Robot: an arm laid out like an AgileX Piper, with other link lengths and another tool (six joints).
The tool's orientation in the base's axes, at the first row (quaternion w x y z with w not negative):
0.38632 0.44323 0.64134 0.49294
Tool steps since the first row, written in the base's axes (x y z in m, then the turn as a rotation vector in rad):
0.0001 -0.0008 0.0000 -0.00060 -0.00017 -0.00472
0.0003 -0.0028 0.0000 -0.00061 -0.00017 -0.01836
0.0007 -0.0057 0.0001 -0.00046 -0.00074 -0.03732
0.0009 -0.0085 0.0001 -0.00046 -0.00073 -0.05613
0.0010 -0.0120 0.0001 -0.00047 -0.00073 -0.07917
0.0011 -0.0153 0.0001 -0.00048 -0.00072 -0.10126
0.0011 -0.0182 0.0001 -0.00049 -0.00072 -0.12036
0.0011 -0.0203 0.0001 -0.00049 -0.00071 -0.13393
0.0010 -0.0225 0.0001 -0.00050 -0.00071 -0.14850
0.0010 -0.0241 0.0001 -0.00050 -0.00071 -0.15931
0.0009 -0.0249 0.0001 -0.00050 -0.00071 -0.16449
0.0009 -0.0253 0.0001 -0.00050 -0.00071 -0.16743
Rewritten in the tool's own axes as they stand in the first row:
-0.0008 -0.0001 -0.0001 0.00030 -0.00473 0.00041
-0.0028 -0.0003 -0.0005 0.00110 -0.01803 0.00334
-0.0056 -0.0005 -0.0010 0.00162 -0.03655 0.00740
-0.0084 -0.0008 -0.0016 0.00274 -0.05489 0.01146
-0.0117 -0.0012 -0.0026 0.00409 -0.07735 0.01641
-0.0149 -0.0015 -0.0034 0.00539 -0.09888 0.02117
-0.0176 -0.0019 -0.0043 0.00652 -0.11750 0.02528
-0.0196 -0.0022 -0.0049 0.00732 -0.13072 0.02820
-0.0217 -0.0024 -0.0056 0.00818 -0.14493 0.03134
-0.0232 -0.0026 -0.0061 0.00881 -0.15547 0.03367
-0.0239 -0.0027 -0.0064 0.00911 -0.16051 0.03478
-0.0243 -0.0028 -0.0065 0.00928 -0.16338 0.03542

